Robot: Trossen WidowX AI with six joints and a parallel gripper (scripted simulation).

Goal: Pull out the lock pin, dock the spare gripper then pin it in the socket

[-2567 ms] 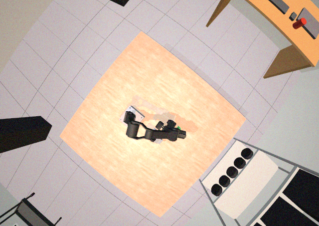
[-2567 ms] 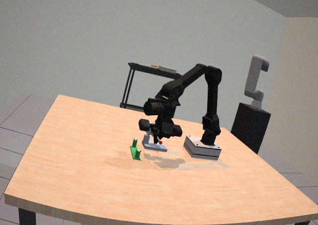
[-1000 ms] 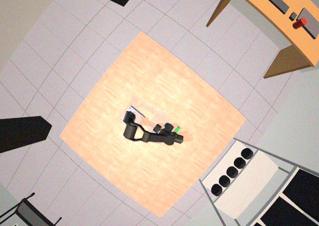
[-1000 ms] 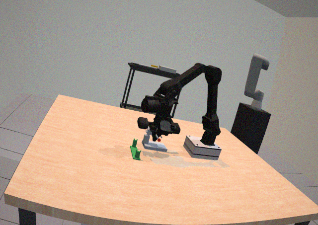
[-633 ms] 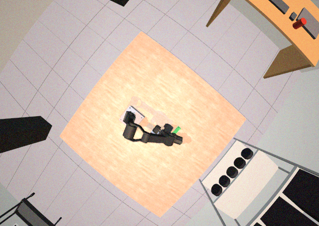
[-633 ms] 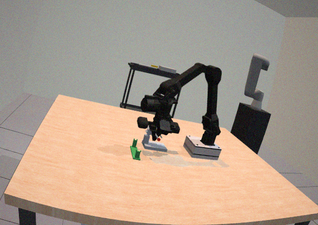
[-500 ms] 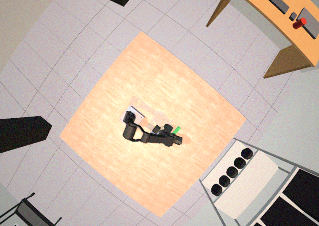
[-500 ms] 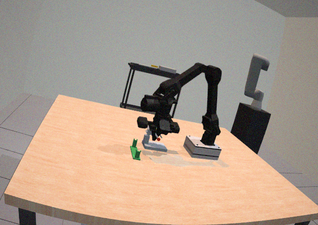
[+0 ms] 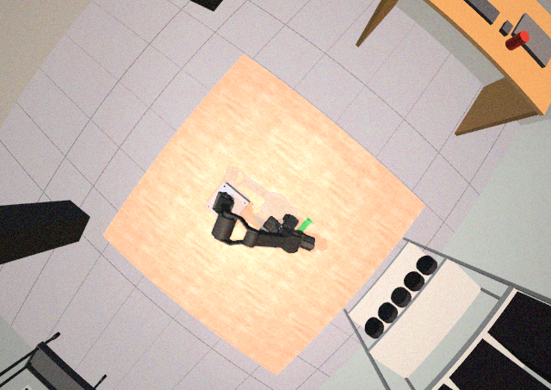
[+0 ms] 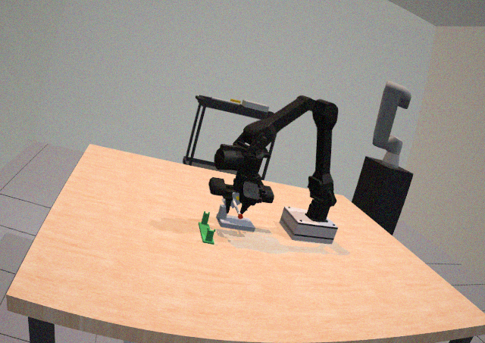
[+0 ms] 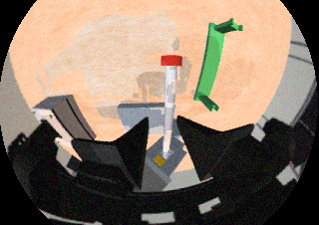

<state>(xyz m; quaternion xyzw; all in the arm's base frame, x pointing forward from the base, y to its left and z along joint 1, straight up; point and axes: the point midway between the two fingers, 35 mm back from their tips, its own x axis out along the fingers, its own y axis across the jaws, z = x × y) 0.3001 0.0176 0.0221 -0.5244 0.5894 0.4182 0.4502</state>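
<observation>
Right now the grey mount is 10 mm behind my gripper tip and 40 mm to the right of it. Also, from my gripper tip: green cradle 90 mm ahead, 60 mm to the left, 30 mm below; then spare gripper 40 mm behind, 40 mm to the right, 60 mm above.
</observation>
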